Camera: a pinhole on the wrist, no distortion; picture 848 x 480 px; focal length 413.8 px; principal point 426.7 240.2 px. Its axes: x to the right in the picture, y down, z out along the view. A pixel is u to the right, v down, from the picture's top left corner.
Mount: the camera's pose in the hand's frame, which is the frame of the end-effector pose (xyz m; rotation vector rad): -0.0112 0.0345 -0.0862 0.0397 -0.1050 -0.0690
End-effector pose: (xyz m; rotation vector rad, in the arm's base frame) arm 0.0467 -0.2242 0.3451 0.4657 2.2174 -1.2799
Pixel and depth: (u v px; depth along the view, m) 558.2 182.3 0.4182
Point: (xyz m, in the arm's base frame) 0.0563 -0.5422 0.1956
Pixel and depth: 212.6 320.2 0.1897
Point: 0.2114 -0.2747 0.3338
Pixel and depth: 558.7 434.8 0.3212
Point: 0.1513 -0.3583 0.0888
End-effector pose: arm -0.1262 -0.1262 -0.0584 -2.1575 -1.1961 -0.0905
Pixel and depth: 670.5 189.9 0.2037
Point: -0.1131 0.0114 -0.1244
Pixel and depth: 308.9 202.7 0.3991
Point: -0.3028 -0.0755 -0.3465
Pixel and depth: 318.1 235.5 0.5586
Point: -0.3482 -0.0298 -0.4991
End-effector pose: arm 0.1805 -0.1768 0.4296 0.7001 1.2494 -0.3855
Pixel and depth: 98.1 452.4 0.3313
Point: 0.3876 -0.2023 0.8014
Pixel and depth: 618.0 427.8 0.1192
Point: 0.2697 -0.1413 0.4245
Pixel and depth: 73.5 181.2 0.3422
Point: 0.2390 -0.3649 0.7850
